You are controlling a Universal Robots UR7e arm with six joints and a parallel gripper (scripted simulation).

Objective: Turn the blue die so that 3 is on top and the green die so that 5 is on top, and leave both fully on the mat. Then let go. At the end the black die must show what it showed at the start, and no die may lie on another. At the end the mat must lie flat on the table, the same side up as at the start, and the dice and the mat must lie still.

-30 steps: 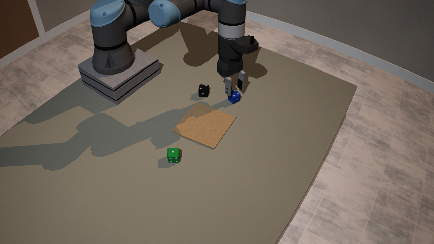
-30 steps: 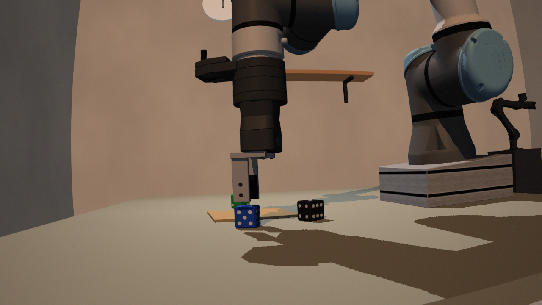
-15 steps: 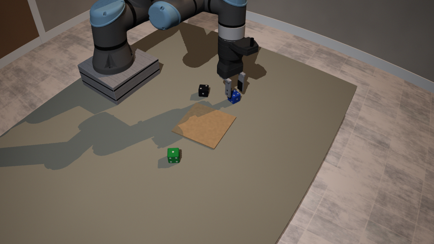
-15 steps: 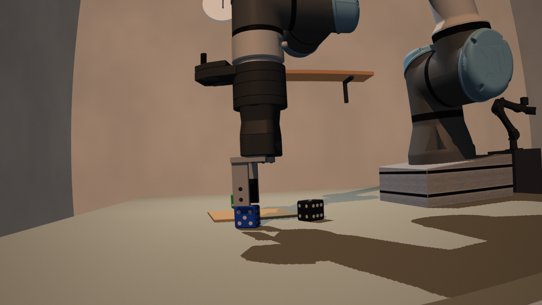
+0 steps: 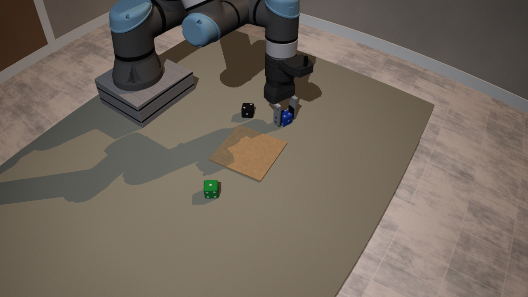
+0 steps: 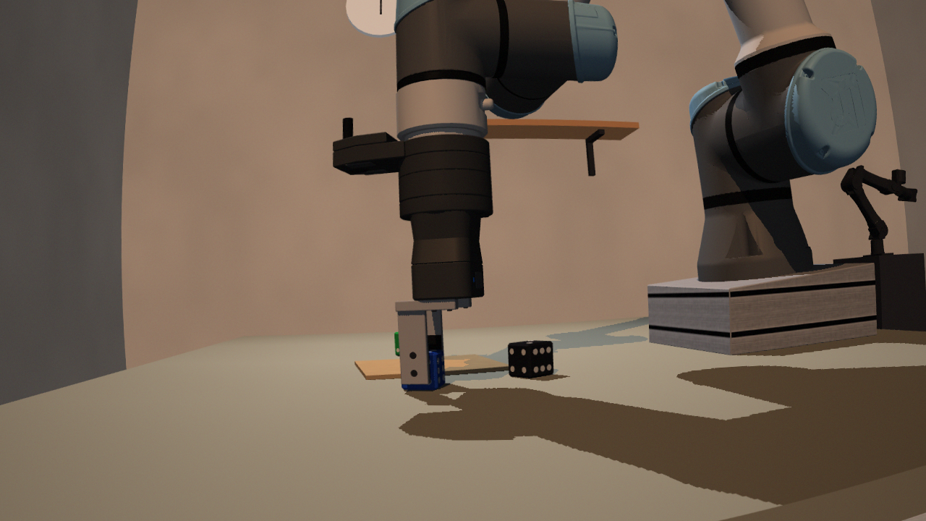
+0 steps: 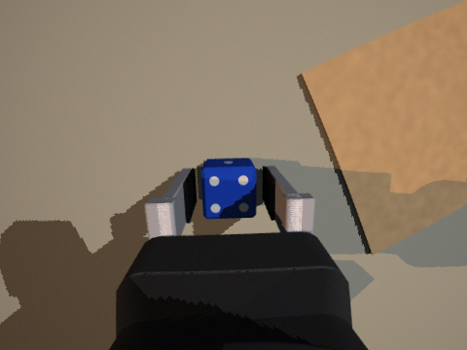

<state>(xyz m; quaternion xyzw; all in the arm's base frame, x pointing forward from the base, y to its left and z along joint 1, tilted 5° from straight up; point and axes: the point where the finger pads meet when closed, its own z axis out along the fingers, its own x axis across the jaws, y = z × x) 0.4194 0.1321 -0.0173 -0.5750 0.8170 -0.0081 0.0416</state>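
Now: hand 1 cm above the blue die. Also, from my hand: green die (29 cm to the right, 1 cm below, 1 cm behind); brown mat (14 cm to the right, 2 cm below, 2 cm behind); black die (10 cm behind, 3 cm to the right, 1 cm below).
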